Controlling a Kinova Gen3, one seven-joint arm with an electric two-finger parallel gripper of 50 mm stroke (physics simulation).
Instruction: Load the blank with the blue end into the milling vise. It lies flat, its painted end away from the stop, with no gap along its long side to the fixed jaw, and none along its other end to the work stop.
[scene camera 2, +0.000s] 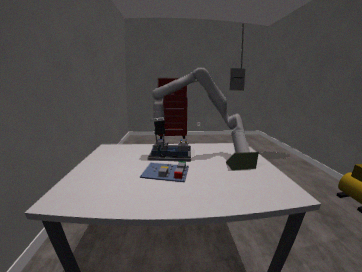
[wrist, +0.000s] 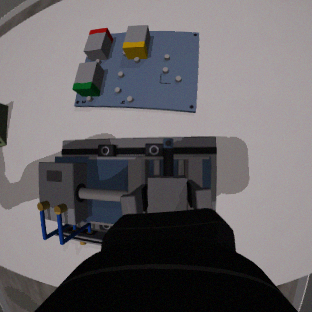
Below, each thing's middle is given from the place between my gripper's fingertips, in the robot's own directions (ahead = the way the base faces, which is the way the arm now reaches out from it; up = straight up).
My hand is 1 cm to the left of the blank with the blue end (wrist: 164, 193). The rest, counted from my hand: blue fixture plate (wrist: 141, 81) 23 cm to the left, 9 cm below, 7 cm behind; yellow-ended blank (wrist: 137, 37) 28 cm to the left, 7 cm below, 6 cm behind; green-ended blank (wrist: 88, 78) 20 cm to the left, 16 cm behind, 7 cm below.
